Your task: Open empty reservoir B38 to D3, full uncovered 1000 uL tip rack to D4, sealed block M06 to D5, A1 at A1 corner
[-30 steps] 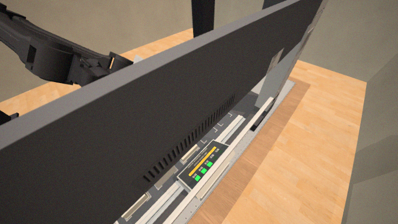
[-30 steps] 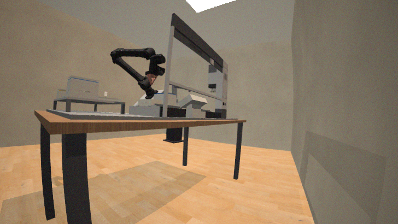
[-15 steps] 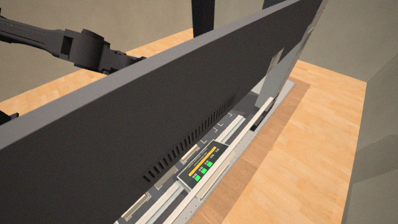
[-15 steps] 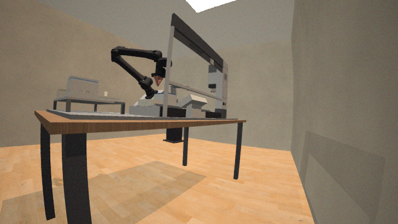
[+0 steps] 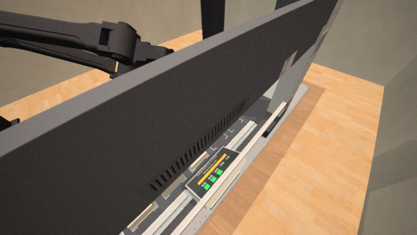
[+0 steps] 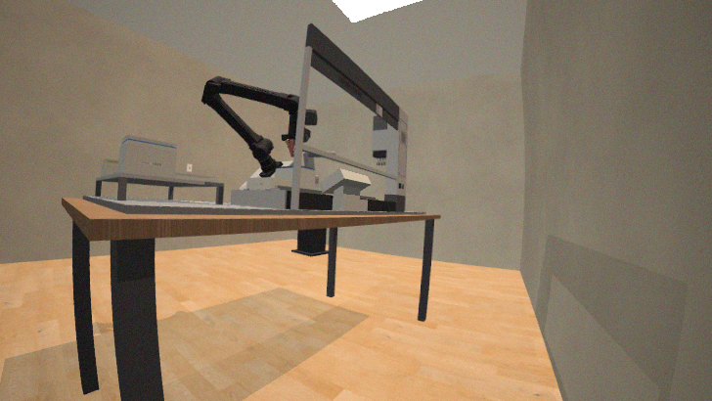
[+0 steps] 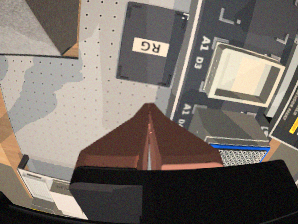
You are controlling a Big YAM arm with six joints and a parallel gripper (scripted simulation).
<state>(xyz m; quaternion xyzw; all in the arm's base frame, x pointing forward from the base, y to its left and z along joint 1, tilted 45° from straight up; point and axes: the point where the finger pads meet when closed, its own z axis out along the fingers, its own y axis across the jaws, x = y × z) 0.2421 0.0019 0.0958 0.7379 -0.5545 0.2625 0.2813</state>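
The green key lies 17 cm behind my hand, 35 cm to the left of it and 15 cm below it. The rest, counted from my hand: regrip nest rg 1 cm ahead, 2 cm to the right, 23 cm below; then rg label 1 cm ahead, 2 cm to the right, 23 cm below; then cream one-well reservoir 17 cm ahead, 17 cm below.
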